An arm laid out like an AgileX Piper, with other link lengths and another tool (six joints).
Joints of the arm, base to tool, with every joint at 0 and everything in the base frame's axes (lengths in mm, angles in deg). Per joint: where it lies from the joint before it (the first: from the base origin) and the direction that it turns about. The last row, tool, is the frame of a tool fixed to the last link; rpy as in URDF.
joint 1: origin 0 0 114.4 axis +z
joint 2: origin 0 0 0 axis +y
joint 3: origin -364.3 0 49.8 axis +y
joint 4: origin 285.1 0 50.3 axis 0.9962 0 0.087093
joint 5: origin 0 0 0 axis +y
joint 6: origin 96.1 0 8.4 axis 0.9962 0 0.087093
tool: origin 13.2 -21 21.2 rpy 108.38 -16.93 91.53
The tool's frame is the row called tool.
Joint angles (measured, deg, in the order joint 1, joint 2, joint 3, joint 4, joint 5, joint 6), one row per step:
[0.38 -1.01 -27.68 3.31 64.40 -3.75]
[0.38 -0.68 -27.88 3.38 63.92 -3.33]
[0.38 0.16 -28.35 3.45 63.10 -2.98]
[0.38 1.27 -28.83 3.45 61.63 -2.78]
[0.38 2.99 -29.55 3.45 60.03 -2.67]
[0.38 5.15 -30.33 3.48 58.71 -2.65]
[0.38 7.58 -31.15 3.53 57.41 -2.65]
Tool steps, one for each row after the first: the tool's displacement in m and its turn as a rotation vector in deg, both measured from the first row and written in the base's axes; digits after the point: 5 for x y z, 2 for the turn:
[0.00084 -0.00007 0.00209 0.44 -0.32 -0.20]
[0.00295 -0.00012 0.00668 0.83 -0.75 -0.37]
[0.00646 -0.00028 0.01271 1.06 -1.58 -0.54]
[0.01174 -0.00041 0.02063 1.21 -2.17 -0.67]
[0.01862 -0.00043 0.02841 1.29 -2.10 -0.74]
[0.02682 -0.00041 0.03620 1.37 -1.79 -0.79]

